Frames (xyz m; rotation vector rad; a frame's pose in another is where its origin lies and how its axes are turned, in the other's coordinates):
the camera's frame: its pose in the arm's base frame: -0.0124 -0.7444 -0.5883 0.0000 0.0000 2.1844
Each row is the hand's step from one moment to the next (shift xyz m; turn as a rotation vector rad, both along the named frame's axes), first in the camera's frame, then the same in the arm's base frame.
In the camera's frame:
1: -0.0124 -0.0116 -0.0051 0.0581 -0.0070 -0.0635
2: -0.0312 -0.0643 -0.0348 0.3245 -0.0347 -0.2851
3: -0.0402 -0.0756 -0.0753 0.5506 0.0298 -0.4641
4: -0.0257 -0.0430 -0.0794 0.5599 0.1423 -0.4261
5: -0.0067 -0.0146 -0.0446 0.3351 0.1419 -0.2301
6: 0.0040 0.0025 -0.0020 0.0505 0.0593 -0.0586
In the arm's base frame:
1: 0.0166 -0.0035 -0.0051 -0.0277 0.0515 -0.0635
2: 0.0705 0.0115 -0.0348 -0.1585 0.2853 -0.2851
3: 0.0850 0.0107 -0.0753 -0.3414 0.4330 -0.4641
4: 0.0500 0.0037 -0.0794 -0.4387 0.3758 -0.4261
5: 0.0158 0.0029 -0.0446 -0.3090 0.1923 -0.2301
6: -0.0043 0.0018 -0.0020 -0.0776 0.0071 -0.0586

